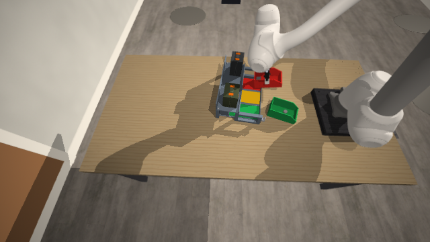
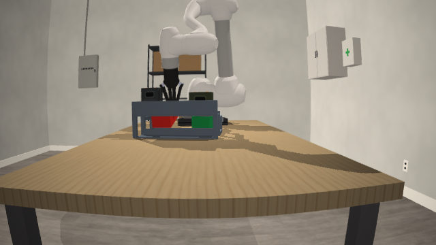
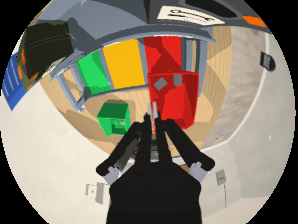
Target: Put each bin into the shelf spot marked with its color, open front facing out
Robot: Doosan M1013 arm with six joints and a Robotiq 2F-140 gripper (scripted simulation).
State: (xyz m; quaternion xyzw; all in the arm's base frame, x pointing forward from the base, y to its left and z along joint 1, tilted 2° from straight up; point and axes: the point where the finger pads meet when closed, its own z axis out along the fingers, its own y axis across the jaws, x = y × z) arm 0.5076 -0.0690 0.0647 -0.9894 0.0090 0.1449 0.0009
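Right now the red bin is 1 cm behind my hand, 5 cm to the right of it and 4 cm below it. From my hand the other things lie so: green bin (12 cm behind, 16 cm to the left, 8 cm below).
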